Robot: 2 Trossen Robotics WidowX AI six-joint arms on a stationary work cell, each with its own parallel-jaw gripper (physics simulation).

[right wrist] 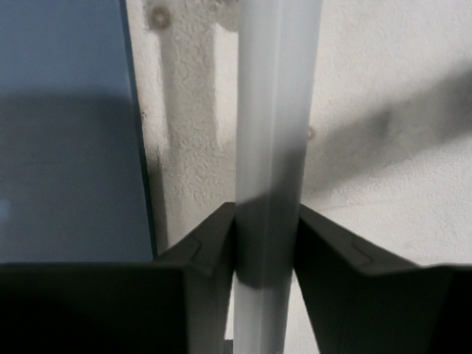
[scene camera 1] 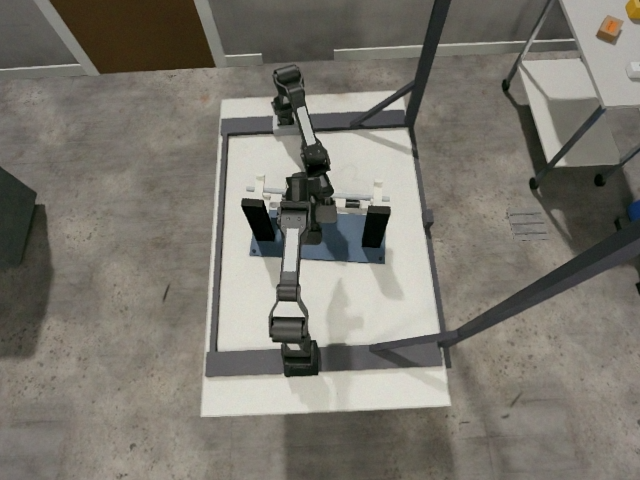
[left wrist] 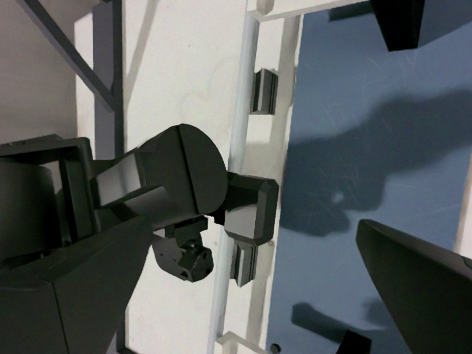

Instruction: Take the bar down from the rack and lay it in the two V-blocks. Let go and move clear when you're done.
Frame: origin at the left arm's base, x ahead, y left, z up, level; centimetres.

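Where they show: left gripper, fingertip midpoint: [left wrist: 254, 228]; right gripper, fingertip midpoint: [right wrist: 260, 212] [scene camera 1: 316, 196]; left arm's base at its link origin: [scene camera 1: 300, 357]; right arm's base at its link origin: [scene camera 1: 285, 118].
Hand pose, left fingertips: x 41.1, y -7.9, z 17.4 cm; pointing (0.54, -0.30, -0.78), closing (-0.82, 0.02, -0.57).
Observation:
Each offset is from my left fingertips to the top centre of the thing. Level surfaces: height alone.
The pale grey bar @[dx +15.4, dy +0.2, dz -18.8 cm] [scene camera 1: 361, 196] [left wrist: 240, 130] [right wrist: 275, 100] runs past the tips of the rack's white arms; whether it touches them I cannot tell. In the left wrist view it overlaps the far side of two dark V-blocks, one @[dx +13.3, dy -12.4, dz -21.0 cm] [left wrist: 265, 92] [scene camera 1: 352, 203] at the upper part of that view and one @[dx +16.4, dy +10.6, dz -21.0 cm] [left wrist: 244, 262] lower down. Whether it rests in their grooves is unclear. My right gripper [right wrist: 260, 212] is shut on the bar between the blocks; my left arm hides it in the scene view. My left gripper [scene camera 1: 318, 225] is open and empty, above the rack's base.
The rack has two black posts [scene camera 1: 376, 227] [scene camera 1: 259, 222] on a blue base @[dz -24.0 cm] [scene camera 1: 336, 250] [left wrist: 400, 190] [right wrist: 60, 60]. Dark rails frame the white table @[dz -24.8 cm] [scene camera 1: 248, 392]. Both arms come close together over the rack. A slanted dark beam [scene camera 1: 532, 286] stands at the right.

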